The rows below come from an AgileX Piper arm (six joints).
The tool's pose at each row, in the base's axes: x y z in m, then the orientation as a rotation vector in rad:
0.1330, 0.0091, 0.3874, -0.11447, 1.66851, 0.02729
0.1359, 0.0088, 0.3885, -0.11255, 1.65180, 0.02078
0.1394, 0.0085, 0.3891, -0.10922, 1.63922, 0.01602
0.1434, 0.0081, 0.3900, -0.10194, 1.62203, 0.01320
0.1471, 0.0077, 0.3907, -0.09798, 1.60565, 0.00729
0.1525, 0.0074, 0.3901, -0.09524, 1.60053, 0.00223
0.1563, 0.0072, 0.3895, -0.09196, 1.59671, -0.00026
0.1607, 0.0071, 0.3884, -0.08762, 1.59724, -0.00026
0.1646, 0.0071, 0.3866, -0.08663, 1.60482, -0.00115
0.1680, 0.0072, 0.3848, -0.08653, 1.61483, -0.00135
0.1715, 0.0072, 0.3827, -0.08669, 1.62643, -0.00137
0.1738, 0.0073, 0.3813, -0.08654, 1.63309, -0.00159
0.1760, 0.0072, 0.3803, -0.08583, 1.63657, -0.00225
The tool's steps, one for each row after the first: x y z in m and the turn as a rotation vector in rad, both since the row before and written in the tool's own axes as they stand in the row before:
-0.0014, -0.0006, 0.0027, 0.00572, -0.01649, -0.00348
-0.0009, -0.0006, 0.0034, 0.00537, -0.01248, -0.00131
-0.0011, -0.0008, 0.0039, 0.00662, -0.01728, 0.00222
-0.0009, -0.0007, 0.0036, 0.00659, -0.01624, -0.00179
0.0004, -0.0006, 0.0054, 0.00507, -0.00499, -0.00159
0.0005, -0.0004, 0.0038, 0.00373, -0.00380, 0.00041
0.0010, -0.0003, 0.0044, 0.00271, 0.00044, 0.00281
0.0017, -0.0001, 0.0039, 0.00103, 0.00758, 0.00035
0.0017, 0.0000, 0.0035, -0.00002, 0.01000, 0.00028
0.0019, -0.0001, 0.0036, -0.00033, 0.01159, 0.00028
0.0013, 0.0000, 0.0024, 0.00009, 0.00666, 0.00019
0.0009, -0.0002, 0.0023, 0.00079, 0.00349, 0.00018

